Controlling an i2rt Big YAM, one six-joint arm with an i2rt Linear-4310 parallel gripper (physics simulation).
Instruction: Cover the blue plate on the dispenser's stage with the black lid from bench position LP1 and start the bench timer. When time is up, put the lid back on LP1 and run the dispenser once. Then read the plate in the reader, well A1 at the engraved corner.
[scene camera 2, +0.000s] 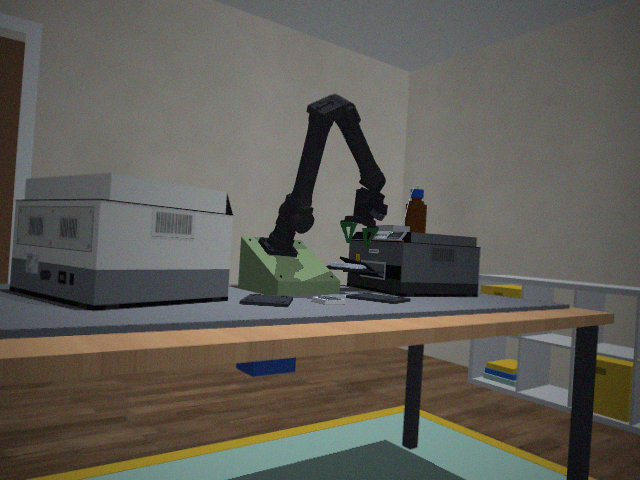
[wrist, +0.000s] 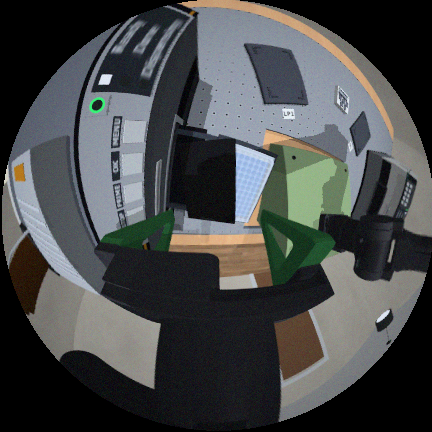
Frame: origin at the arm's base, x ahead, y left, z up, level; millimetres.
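Where they show: gripper, between the fingertips: (scene camera 2: 357, 245) (wrist: 217, 213); arm's base, origin of its link: (scene camera 2: 277, 248) (wrist: 331, 230).
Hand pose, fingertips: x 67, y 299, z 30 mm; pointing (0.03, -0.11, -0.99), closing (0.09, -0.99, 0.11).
Note:
Each offset is from my fingertips to the top centre of the thing. "pt": to the spot under its first point.
My gripper (scene camera 2: 358, 241) (wrist: 217, 213) is open and empty, above the dispenser's stage. The blue plate @[dz -69, dx +1, dy -42 mm] (scene camera 2: 345, 266) (wrist: 252, 180) is on the stage; its wells show on the right side in the wrist view. The black lid (scene camera 2: 353, 260) (wrist: 210, 180) lies off-centre over the plate's dispenser side and looks tilted in the scene view. The dispenser (scene camera 2: 439, 263) (wrist: 97, 135) has a lit green ring and blurred screen text. The dark LP1 pad @[dz -153, dx +261, dy -127 mm] (scene camera 2: 377, 298) (wrist: 277, 75) holds no lid. The reader @[dz +112, dx +95, dy -846 mm] (scene camera 2: 160, 242) (wrist: 384, 185) stands at the far side of the arm base.
The green arm base (scene camera 2: 305, 268) (wrist: 315, 182) stands beside the stage. A small white box with dark markings @[dz -151, dx +302, dy -354 mm] (scene camera 2: 328, 299) (wrist: 342, 99) lies between LP1 and a second dark pad @[pt dz -156, dx +280, dy -537 mm] (scene camera 2: 266, 299) (wrist: 360, 132). A brown bottle @[pt dz +141, dx -14, dy +320 mm] (scene camera 2: 416, 214) stands at the dispenser.

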